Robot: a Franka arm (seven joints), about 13 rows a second.
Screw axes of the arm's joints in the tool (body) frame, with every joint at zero. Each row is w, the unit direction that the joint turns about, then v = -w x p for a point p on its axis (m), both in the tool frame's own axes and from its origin. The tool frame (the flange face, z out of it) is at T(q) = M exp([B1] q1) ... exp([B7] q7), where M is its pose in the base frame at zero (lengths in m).
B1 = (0, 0, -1, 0.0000, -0.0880, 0.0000)
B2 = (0, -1, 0, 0.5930, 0.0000, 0.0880)
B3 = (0, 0, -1, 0.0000, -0.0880, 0.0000)
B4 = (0, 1, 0, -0.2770, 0.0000, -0.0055)
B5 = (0, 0, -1, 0.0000, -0.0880, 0.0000)
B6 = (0, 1, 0, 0.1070, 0.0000, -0.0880)
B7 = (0, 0, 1, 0.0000, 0.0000, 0.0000)
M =
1 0 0 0.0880
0 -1 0 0.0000
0 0 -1 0.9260
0 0 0 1
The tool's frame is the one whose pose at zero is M.
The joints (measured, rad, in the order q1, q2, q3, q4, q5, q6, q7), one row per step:
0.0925 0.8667 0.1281 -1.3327 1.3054 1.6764 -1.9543
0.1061 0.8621 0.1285 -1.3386 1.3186 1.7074 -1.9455
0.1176 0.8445 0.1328 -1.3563 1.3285 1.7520 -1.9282
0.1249 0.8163 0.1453 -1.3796 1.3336 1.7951 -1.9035
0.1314 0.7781 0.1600 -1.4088 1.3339 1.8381 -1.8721
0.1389 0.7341 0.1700 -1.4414 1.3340 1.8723 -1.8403
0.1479 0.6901 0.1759 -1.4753 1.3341 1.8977 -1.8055
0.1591 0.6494 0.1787 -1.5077 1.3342 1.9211 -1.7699
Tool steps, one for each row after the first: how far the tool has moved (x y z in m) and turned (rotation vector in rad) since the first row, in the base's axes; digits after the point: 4 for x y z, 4 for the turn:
-0.0002 0.0076 0.0004 -0.0082 0.0037 -0.0198
-0.0013 0.0146 0.0047 -0.0256 0.0103 -0.0488
-0.0040 0.0229 0.0148 -0.0410 0.0191 -0.0736
-0.0085 0.0315 0.0292 -0.0595 0.0291 -0.0958
-0.0145 0.0389 0.0459 -0.0767 0.0385 -0.1130
-0.0220 0.0457 0.0614 -0.0932 0.0537 -0.1253
-0.0299 0.0521 0.0748 -0.1108 0.0713 -0.1369

